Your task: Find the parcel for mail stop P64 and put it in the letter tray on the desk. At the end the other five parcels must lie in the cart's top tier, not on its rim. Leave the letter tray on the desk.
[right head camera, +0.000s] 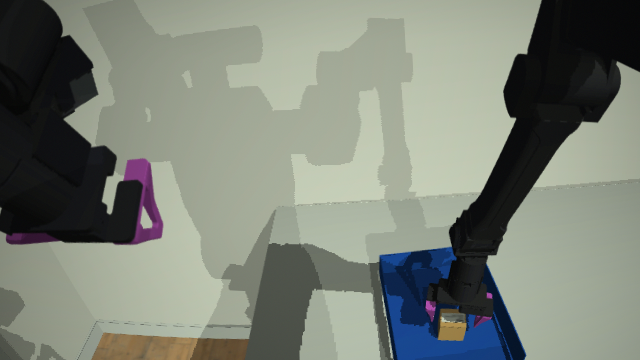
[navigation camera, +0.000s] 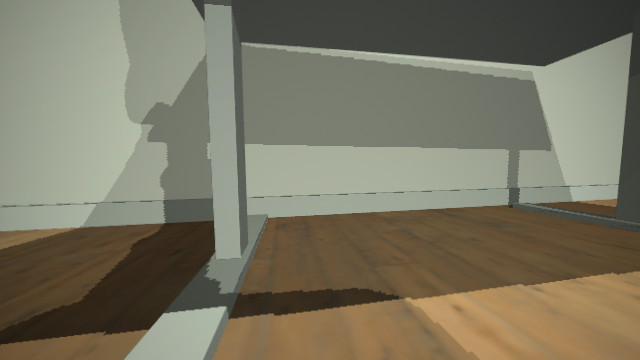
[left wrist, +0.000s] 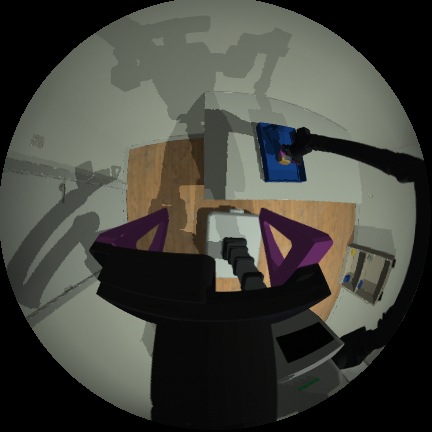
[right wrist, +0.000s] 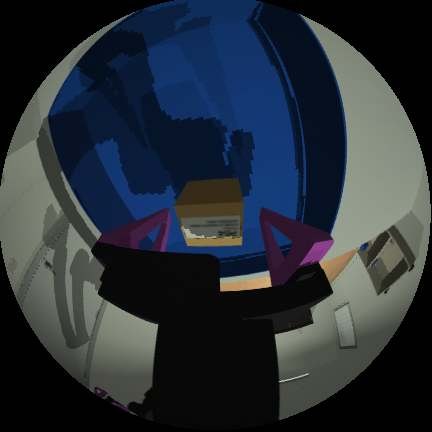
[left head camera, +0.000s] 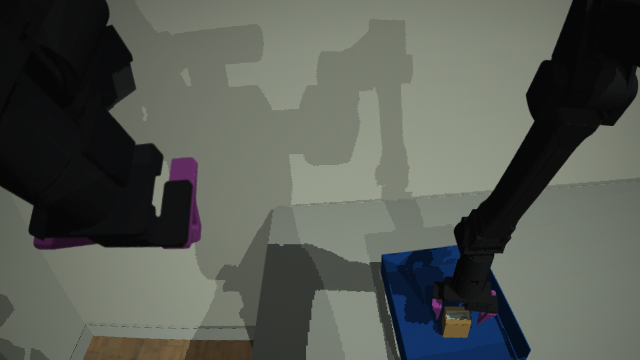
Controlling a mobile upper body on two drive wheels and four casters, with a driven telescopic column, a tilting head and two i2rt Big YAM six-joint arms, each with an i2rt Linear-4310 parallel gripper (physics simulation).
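Frame: origin at the left arm's base, x ahead, y left, z up, level; millimetres.
Where they show: left gripper, between the fingertips: (right head camera: pixel 118 231) (left wrist: pixel 213 212) (left head camera: pixel 150 234); right gripper, between the fingertips: (right head camera: pixel 453 322) (left wrist: pixel 284 158) (right wrist: pixel 214 212) (left head camera: pixel 457 319).
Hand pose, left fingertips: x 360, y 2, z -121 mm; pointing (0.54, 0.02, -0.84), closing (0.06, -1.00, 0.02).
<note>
Each offset is from my left fingertips to the top centre of the thing. "spot": to the spot under its first point. Level surfaces: height alone.
A small tan parcel {dx +309, dy -392, dz -490 mm} (left head camera: pixel 456 329) (right head camera: pixel 451 332) (left wrist: pixel 284 158) (right wrist: pixel 215 192) with a white label sits inside the blue letter tray {dx +347, dy -379, dz -477 mm} (left head camera: pixel 417 340) (right head camera: pixel 415 342) (left wrist: pixel 275 172) (right wrist: pixel 270 120); the label's text is too blurred to read surely. The tray is on the grey desk {dz -542 mm} (left head camera: pixel 575 250) (right head camera: pixel 575 250) (left wrist: pixel 330 180). My right gripper (left head camera: pixel 460 319) (right head camera: pixel 455 321) (right wrist: pixel 214 212) is open low over the tray, with a finger on each side of the parcel and gaps between. My left gripper (left wrist: pixel 213 212) is open and empty, raised away from the desk. A cart (left wrist: pixel 385 278) (right wrist: pixel 404 245) shows small at the right in both wrist views.
Small blue and yellow items show in the cart, too small to identify. A pale wall stands behind the desk. In the navigation camera a desk leg {spot: dx +389, dy -76, dz -974 mm} (navigation camera: pixel 225 130) stands on a floor bar (navigation camera: pixel 185 330) under the desk. Wood floor shows beside the desk.
</note>
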